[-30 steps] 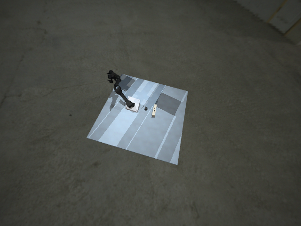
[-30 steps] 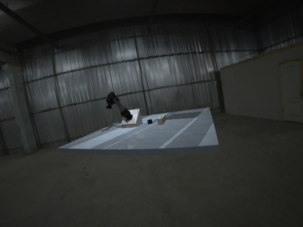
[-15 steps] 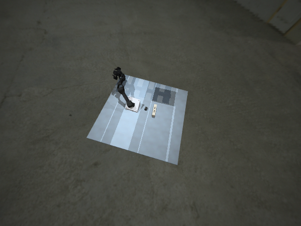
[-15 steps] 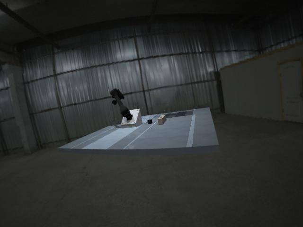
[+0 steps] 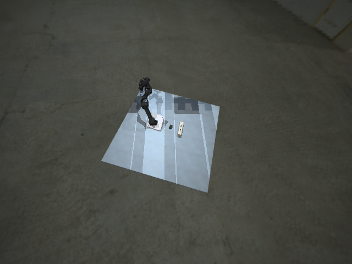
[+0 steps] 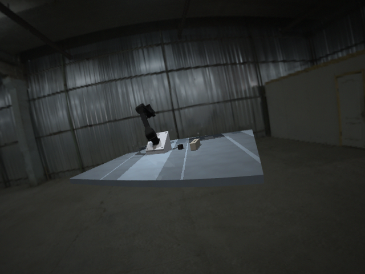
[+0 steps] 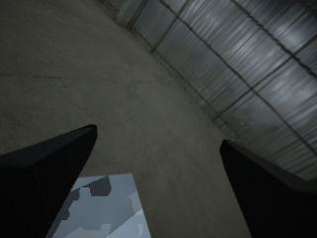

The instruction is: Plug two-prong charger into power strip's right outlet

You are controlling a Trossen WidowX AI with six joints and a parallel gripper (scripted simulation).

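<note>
My gripper tip is 54 cm short of the black two-prong charger, 34 cm to the left of it and 33 cm above it.
</note>
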